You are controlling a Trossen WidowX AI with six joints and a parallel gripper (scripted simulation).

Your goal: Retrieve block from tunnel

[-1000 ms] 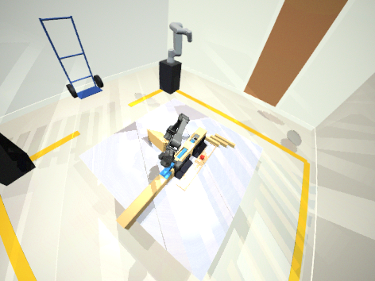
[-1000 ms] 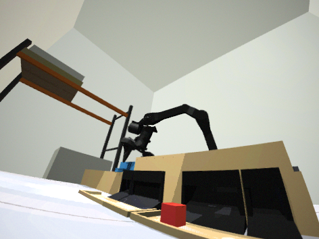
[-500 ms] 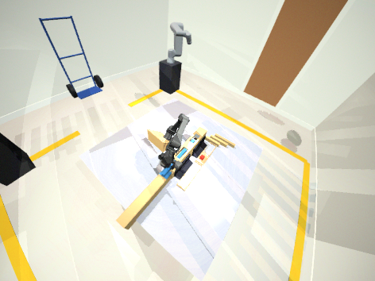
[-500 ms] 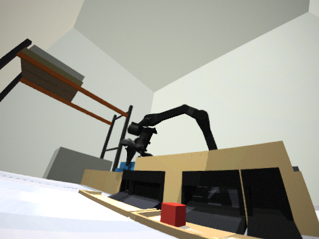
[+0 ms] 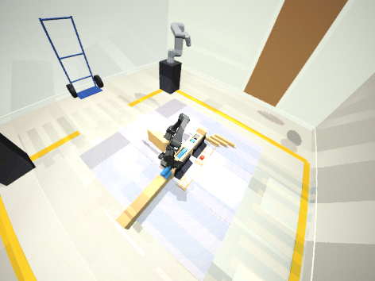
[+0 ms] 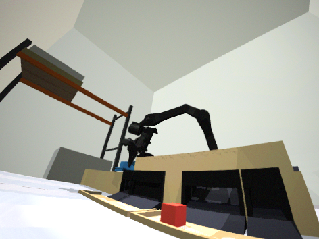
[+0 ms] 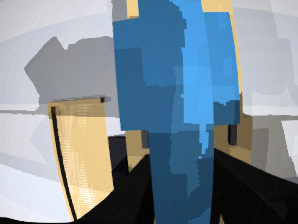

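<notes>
My gripper tip is 50 mm to the right of the tan covered tunnel, 50 mm above it and 20 mm short of it. Round my gripper tip: red cube: 320 mm to the left, 130 mm ahead, 100 mm below.
</notes>
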